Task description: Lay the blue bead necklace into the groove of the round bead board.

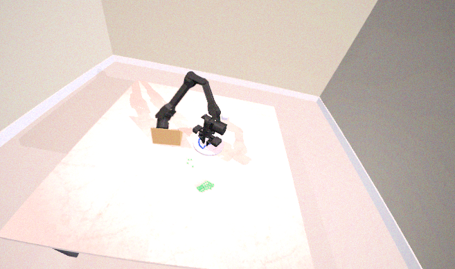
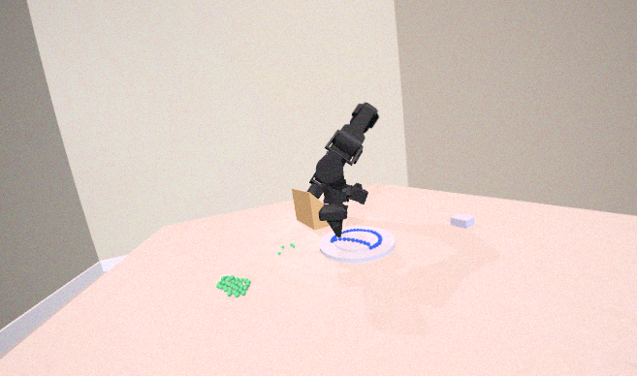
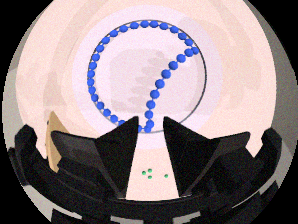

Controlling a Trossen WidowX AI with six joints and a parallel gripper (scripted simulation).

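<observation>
The round white bead board lies 40 mm to the left of my gripper tip, 20 mm below it and 20 mm ahead of it. Also, from my gripper tip: small grey block 330 mm to the left, 130 mm ahead, 20 mm below.
</observation>
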